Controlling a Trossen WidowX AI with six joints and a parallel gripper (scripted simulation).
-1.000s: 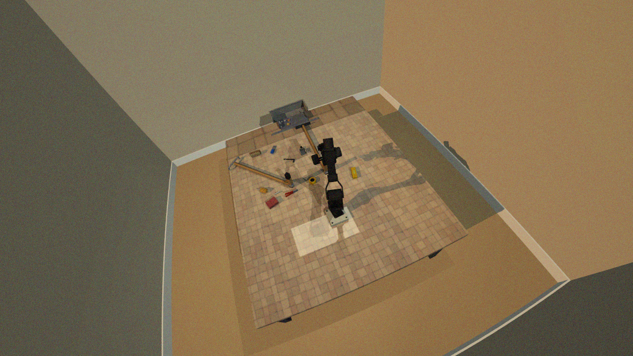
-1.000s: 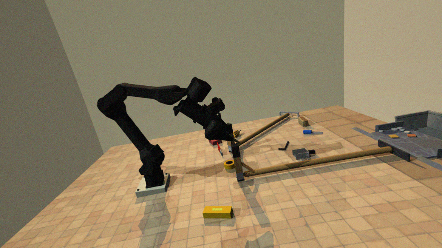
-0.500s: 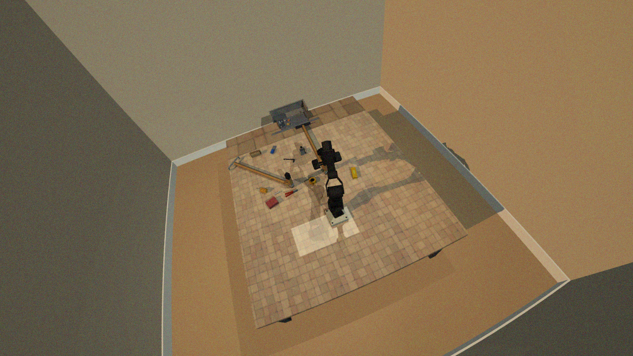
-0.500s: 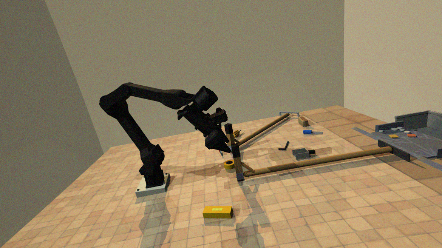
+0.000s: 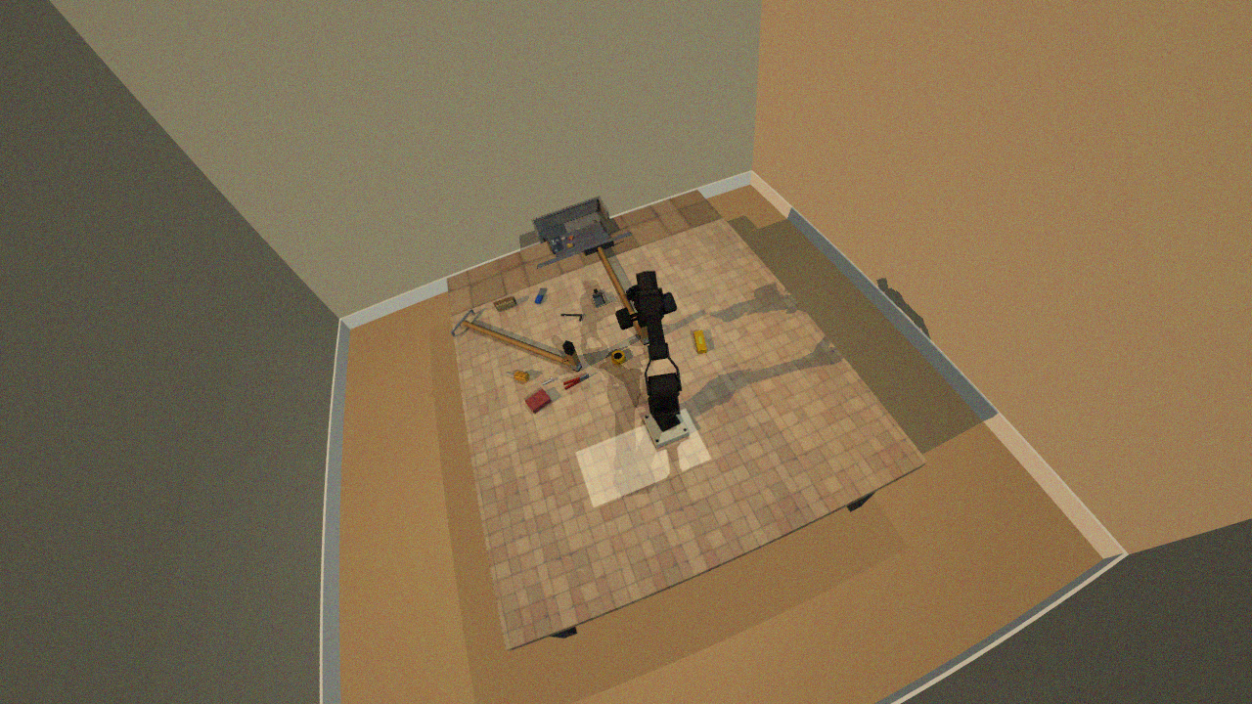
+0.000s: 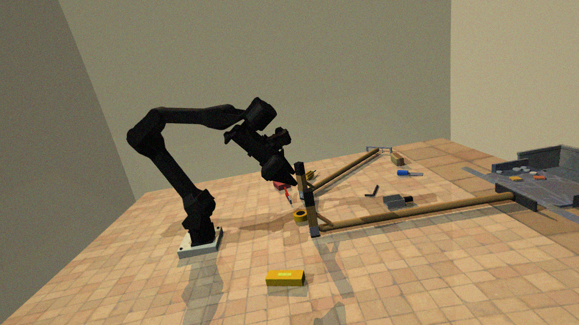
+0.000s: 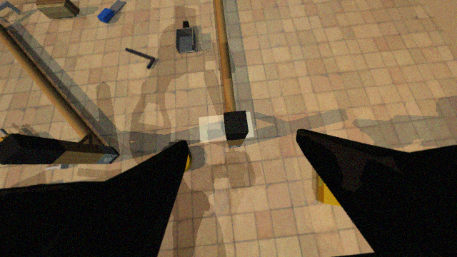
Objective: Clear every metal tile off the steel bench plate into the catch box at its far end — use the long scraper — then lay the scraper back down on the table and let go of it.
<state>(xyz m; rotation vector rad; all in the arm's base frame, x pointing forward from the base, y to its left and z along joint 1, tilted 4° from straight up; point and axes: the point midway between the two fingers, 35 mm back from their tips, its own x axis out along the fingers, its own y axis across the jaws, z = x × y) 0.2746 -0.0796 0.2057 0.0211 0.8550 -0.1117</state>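
My gripper tip is now 10 mm short of the yellow tape roll, 120 mm to the right of it and 180 mm above it. The rest, counted from my gripper tip: red screwdriver (10 mm behind, 280 mm to the left, 170 mm below); yellow block (80 mm behind, 160 mm to the right, 170 mm below); small grey box (330 mm ahead, 60 mm to the left, 180 mm below).
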